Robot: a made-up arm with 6 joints. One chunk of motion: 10 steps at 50 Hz.
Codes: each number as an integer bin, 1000 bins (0 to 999) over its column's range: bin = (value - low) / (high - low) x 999, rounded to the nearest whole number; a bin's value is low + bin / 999 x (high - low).
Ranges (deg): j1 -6..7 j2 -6..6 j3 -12..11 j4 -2..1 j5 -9..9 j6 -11..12
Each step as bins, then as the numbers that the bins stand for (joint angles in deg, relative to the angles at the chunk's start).
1 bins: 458 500 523 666 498 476
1 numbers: -0.04 0.01 0.04 0.00 -0.03 -0.04
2 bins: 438 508 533 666 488 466
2 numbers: -0.30 0.10 0.27 0.00 -0.21 -0.27
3 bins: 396 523 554 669 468 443
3 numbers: -0.85 0.28 0.75 0.01 -0.57 -0.80
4 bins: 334 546 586 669 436 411
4 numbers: -1.65 0.56 1.49 0.01 -1.14 -1.54
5 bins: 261 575 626 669 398 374
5 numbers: -2.60 0.91 2.41 0.01 -1.83 -2.39
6 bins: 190 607 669 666 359 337
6 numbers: -3.53 1.29 3.40 0.00 -2.53 -3.24
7 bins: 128 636 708 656 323 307
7 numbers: -4.33 1.64 4.30 -0.03 -3.18 -3.93
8 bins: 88 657 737 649 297 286
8 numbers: -4.85 1.89 4.97 -0.05 -3.65 -4.42
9 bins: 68 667 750 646 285 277
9 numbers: -5.12 2.01 5.27 -0.06 -3.86 -4.62
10 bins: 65 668 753 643 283 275
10 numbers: -5.15 2.02 5.34 -0.07 -3.90 -4.67
